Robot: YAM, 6 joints.
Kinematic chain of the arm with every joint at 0, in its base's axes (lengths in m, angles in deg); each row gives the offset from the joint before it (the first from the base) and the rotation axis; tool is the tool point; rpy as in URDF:
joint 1: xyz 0 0 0.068 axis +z
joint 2: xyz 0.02 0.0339 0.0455 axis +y
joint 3: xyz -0.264 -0.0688 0 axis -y
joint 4: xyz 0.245 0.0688 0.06 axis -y
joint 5: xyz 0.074 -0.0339 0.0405 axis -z
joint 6: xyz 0.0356 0 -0.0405 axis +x
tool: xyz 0 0 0 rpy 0 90 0
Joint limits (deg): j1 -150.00..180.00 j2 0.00..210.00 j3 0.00..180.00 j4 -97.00..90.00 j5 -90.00..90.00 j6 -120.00..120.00
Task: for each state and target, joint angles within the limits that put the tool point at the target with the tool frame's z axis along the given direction. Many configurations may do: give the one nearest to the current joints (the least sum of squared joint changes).
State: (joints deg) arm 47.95 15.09 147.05 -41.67 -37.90 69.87
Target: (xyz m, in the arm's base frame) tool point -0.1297 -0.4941 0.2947 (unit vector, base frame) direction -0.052 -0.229 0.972
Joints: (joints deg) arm 75.26 0.13 149.29 -45.59 0.46 69.87
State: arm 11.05 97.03 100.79 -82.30 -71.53 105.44
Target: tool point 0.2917 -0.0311 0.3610 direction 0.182 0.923 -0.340
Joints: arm -12.64 97.79 100.58 -96.88 -70.08 105.44
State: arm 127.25 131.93 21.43 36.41 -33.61 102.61
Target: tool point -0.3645 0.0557 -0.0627 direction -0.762 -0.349 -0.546
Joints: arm 168.58 148.38 54.15 55.38 -29.52 102.61
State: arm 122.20 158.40 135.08 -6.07 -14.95 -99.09
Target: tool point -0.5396 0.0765 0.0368 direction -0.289 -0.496 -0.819
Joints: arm 169.91 163.51 138.19 -51.11 -32.61 -99.09
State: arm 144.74 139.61 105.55 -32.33 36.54 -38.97
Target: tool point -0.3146 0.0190 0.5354 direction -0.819 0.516 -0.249
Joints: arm 179.88 96.20 131.24 -51.94 30.96 -38.97
